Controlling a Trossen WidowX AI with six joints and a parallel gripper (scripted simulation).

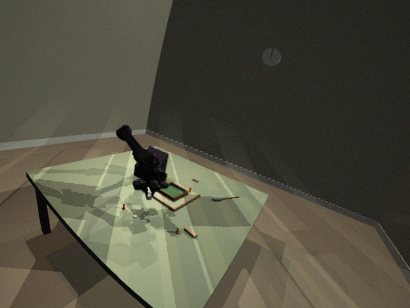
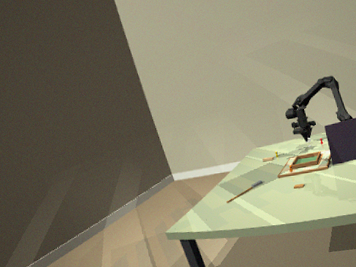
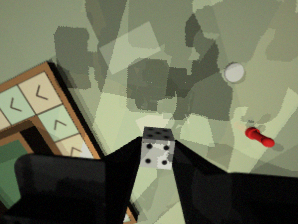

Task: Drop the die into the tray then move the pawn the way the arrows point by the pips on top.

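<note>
Right now my gripper tip is 40 mm short of the orange pawn, 350 mm to the right of it and 40 mm above it. The rest, counted from my gripper tip: white die: right at my gripper tip; then white bit: 20 mm ahead, 110 mm to the right, 70 mm below; then red piece: 70 mm behind, 120 mm to the right, 50 mm below.
</note>
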